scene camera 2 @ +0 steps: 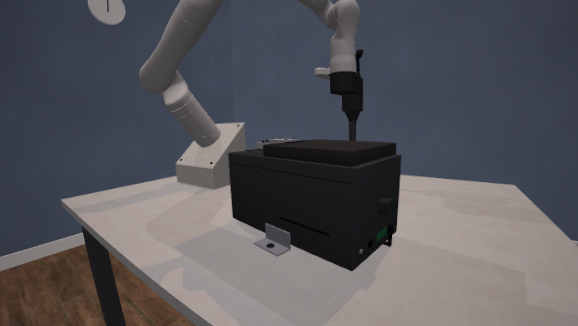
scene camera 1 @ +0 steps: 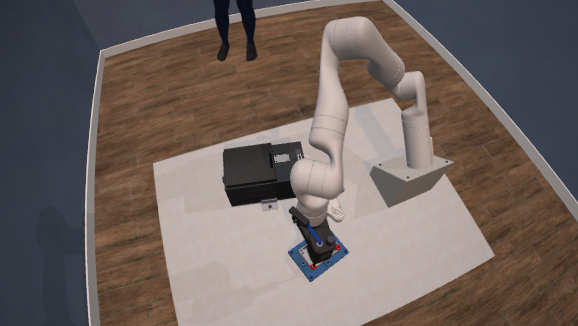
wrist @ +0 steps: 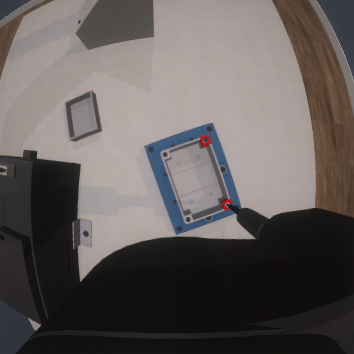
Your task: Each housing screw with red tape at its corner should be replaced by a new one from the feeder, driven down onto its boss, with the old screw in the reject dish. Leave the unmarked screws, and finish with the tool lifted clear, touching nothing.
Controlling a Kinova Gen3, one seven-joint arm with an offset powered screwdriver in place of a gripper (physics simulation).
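Seen in the pictures: hand at its tool point: (scene camera 1: 313, 265) (wrist: 230, 206); arm's base at its link origin: (scene camera 2: 210, 138) (scene camera 1: 419, 164).
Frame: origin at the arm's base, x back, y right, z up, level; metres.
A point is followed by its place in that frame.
Note:
My screwdriver tool (wrist: 230, 205) {x -0.492, y -0.137, z -0.078 m} (scene camera 2: 352, 131) points down, its tip at the lower right red-taped corner (wrist: 225, 202) {x -0.491, y -0.135, z -0.100 m} of the grey housing (wrist: 197, 180) {x -0.453, y -0.099, z -0.137 m} in the wrist view. Whether the tip touches the screw or carries one is too small to tell. The other red-taped corner (wrist: 205, 141) {x -0.394, y -0.115, z -0.096 m} is at the housing's upper right, apart from the tool. Unmarked corners (wrist: 165, 155) {x -0.407, y -0.052, z -0.096 m} (wrist: 188, 219) {x -0.509, y -0.074, z -0.098 m} are on the left. The housing lies on a blue plate (wrist: 158, 165) {x -0.419, y -0.035, z -0.140 m} (scene camera 1: 306, 270) {x -0.516, y -0.135, z -0.140 m}. The reject dish (wrist: 69, 121) {x -0.301, y 0.139, z -0.143 m} stands upper left of it; its contents are not discernible. The black feeder (scene camera 1: 250, 165) {x -0.557, y 0.236, z 0.011 m} (scene camera 2: 300, 195) {x -0.541, y 0.322, z -0.060 m} (wrist: 55, 210) {x -0.469, y 0.141, z -0.072 m} hides the tip in scene camera 2.
A small metal bracket (scene camera 1: 270, 205) {x -0.531, y 0.142, z -0.151 m} (scene camera 2: 281, 242) {x -0.500, y 0.315, z -0.150 m} (wrist: 85, 233) {x -0.534, y 0.139, z -0.153 m} stands against the feeder's side. The arm's slanted grey base (scene camera 1: 417, 186) {x -0.037, y -0.060, z -0.041 m} (scene camera 2: 195, 176) {x -0.022, y 0.100, z -0.123 m} (wrist: 120, 25) {x -0.122, y 0.007, z -0.103 m} stands on the table. A person's legs (scene camera 1: 246, 30) show beyond the table.

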